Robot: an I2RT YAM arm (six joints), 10 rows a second.
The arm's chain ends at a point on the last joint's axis. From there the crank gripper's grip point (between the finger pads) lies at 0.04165 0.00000 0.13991 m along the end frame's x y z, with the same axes.
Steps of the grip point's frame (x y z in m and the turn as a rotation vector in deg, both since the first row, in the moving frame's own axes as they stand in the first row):
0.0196 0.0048 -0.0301 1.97 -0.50 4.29
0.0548 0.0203 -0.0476 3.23 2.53 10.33
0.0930 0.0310 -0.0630 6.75 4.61 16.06
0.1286 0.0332 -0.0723 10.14 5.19 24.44
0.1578 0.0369 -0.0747 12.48 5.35 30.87
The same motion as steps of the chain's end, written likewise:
0.0208 0.0065 -0.0304 1.97 -0.50 4.29
0.0487 0.0201 -0.0456 3.23 2.53 10.33
0.0814 0.0340 -0.0590 6.75 4.61 16.06
0.1151 0.0370 -0.0675 10.14 5.19 24.44
0.1436 0.0406 -0.0696 12.48 5.35 30.87

